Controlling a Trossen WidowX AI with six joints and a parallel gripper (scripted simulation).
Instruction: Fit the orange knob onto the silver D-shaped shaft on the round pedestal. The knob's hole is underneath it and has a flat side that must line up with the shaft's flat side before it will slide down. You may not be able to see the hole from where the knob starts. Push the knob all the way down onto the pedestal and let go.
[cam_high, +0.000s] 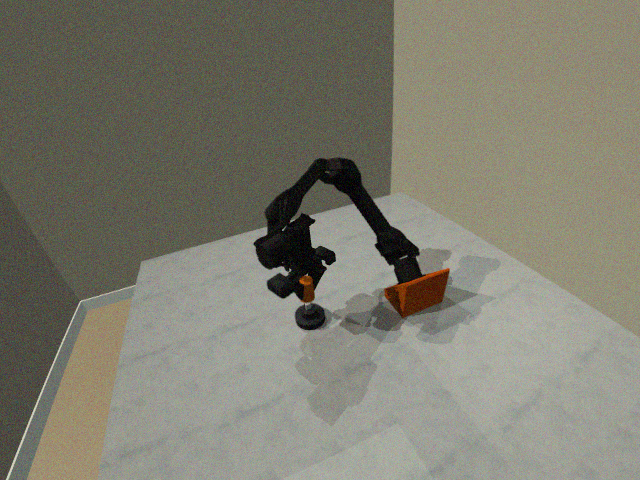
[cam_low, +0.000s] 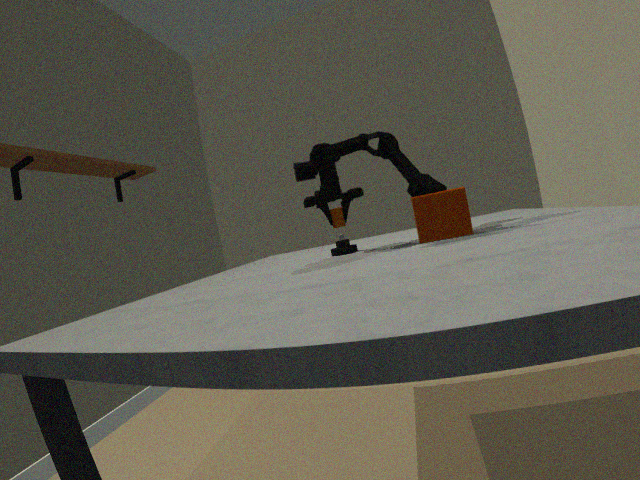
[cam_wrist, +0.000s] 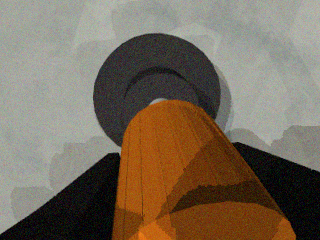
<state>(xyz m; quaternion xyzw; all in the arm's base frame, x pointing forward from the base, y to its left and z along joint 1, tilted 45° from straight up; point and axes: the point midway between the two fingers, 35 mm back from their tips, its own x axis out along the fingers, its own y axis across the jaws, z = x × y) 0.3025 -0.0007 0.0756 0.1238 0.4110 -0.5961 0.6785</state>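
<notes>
My gripper tip is now 6 cm above the round dark pedestal. Round my gripper tip: orange knob 3 cm above.
</notes>
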